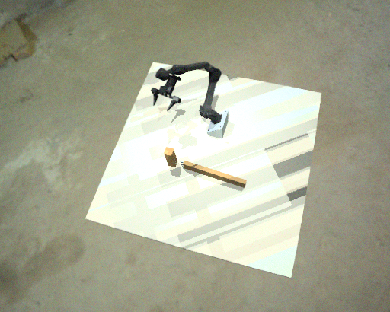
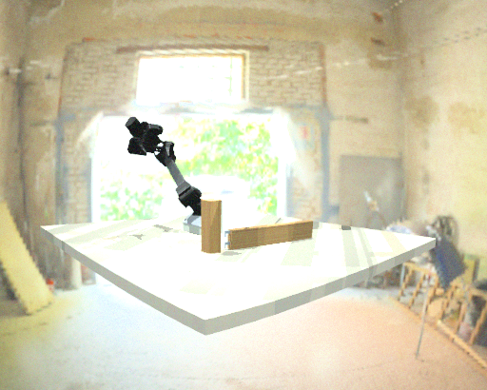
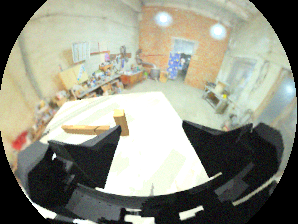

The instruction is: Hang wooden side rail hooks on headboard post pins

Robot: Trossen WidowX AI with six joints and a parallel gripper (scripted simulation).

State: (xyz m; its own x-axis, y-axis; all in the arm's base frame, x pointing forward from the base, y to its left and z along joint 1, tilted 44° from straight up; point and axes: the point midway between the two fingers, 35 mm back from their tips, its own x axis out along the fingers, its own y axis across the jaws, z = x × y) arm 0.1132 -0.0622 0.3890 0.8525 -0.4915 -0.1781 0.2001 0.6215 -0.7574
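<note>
My gripper tip is 20 cm short of the wooden headboard post, 9 cm to the right of it and 24 cm above it.
</note>
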